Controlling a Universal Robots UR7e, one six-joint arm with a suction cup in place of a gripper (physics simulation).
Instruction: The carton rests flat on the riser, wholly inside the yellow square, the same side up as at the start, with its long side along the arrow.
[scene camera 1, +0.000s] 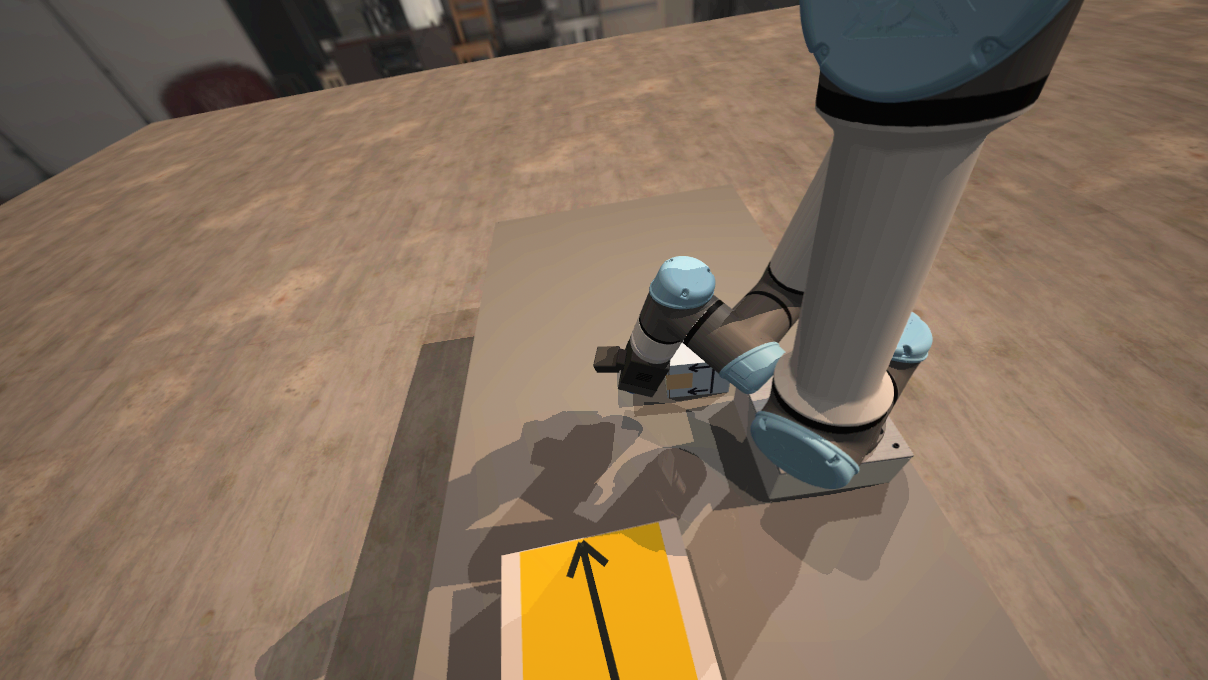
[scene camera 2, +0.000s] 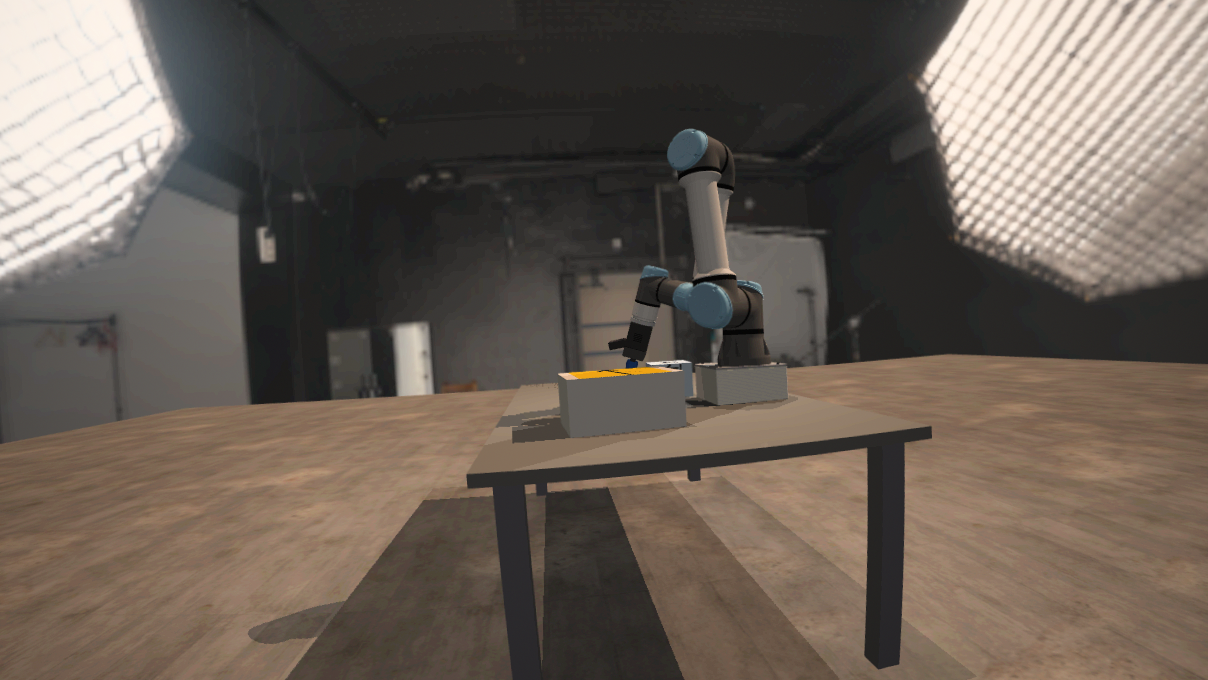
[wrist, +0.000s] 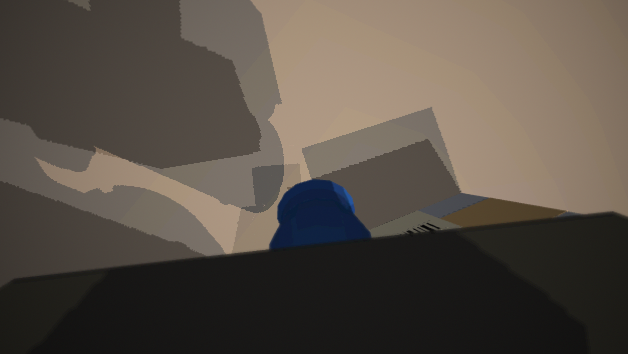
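Observation:
The carton (scene camera 1: 691, 381) (wrist: 487, 210) lies flat on the table (scene camera 1: 574, 254) (scene camera 2: 803, 427) beside the robot base, partly hidden under the wrist. It is white and blue with a brown patch and small arrows. In scene camera 2 only its top edge (scene camera 2: 673, 364) shows behind the riser. My suction cup (wrist: 317, 210) (scene camera 2: 631, 362) is blue and sits just left of the carton, a little above the table, holding nothing. The grey riser (scene camera 2: 620, 405) (scene camera 1: 510, 609) stands at the table's near end. Its top bears the yellow square (scene camera 1: 549, 609) (scene camera 2: 591, 373) with a black arrow (scene camera 1: 596, 609). Nothing lies on the square.
The robot's base block (scene camera 1: 886, 460) (scene camera 2: 743, 385) stands right of the carton, and the upright arm (scene camera 1: 878, 278) rises over it. Arm shadows fall on the table between carton and riser. The table's edges drop to a wooden floor (scene camera 1: 210, 296).

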